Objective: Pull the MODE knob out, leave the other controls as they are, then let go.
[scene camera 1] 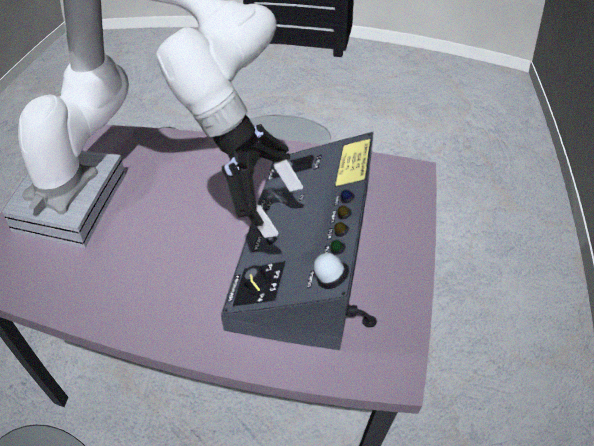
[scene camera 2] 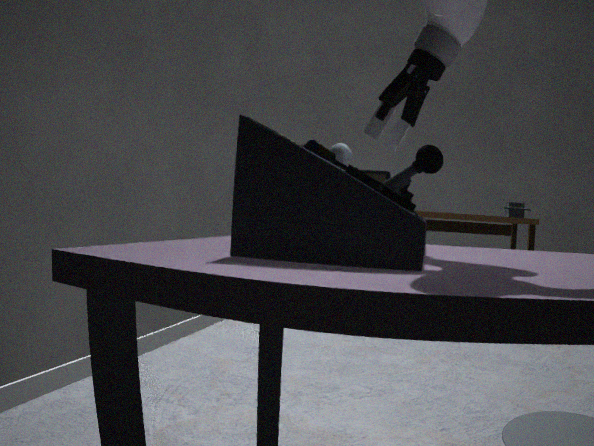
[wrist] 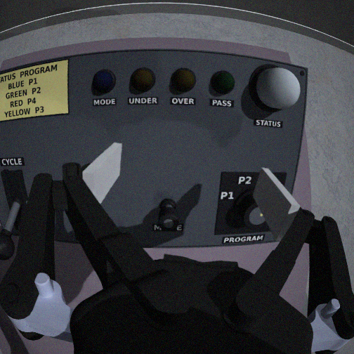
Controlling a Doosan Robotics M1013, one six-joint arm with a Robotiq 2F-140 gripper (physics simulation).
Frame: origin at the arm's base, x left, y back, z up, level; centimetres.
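Seen in the pictures: gripper, between the fingertips: (scene camera 1: 284,211) (scene camera 2: 380,142); arm's base, origin of its link: (scene camera 1: 59,185).
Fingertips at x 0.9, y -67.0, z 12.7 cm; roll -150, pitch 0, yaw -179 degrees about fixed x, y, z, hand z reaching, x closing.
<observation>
Offsets run from my fingertips to a thing's top centre. "*": to the spot under its first point.
The sloped dark console (scene camera 1: 285,327) (scene camera 2: 300,215) (wrist: 150,135) stands on the table. The black MODE knob (wrist: 168,214) stands up from the lower middle of its panel and covers part of its label. In scene camera 1 a dark bit of the knob {* dy +3.2, dx +0.5, dz -10.5 cm} (scene camera 1: 271,241) shows beside the lower fingertip; I cannot make it out in scene camera 2. My gripper (scene camera 1: 287,212) (scene camera 2: 384,142) (wrist: 190,170) is open and empty, its fingertips above the panel. In the wrist view the knob shows between the fingers, a little below the light pads.
The PROGRAM dial {dy +2.2, dx -10.7, dz -7.3 cm} (scene camera 1: 253,275) (wrist: 257,216) is partly behind the right pad. The CYCLE lever's ball {dy +14.3, dx +23.8, dz -4.2 cm} (scene camera 2: 429,159) (wrist: 6,245) sticks up at the left. The white STATUS dome {* dy -12.8, dx -10.8, dz +0.5 cm} (scene camera 1: 329,268) (scene camera 2: 341,152) (wrist: 278,87) and several coloured lamps line the upper panel.
</observation>
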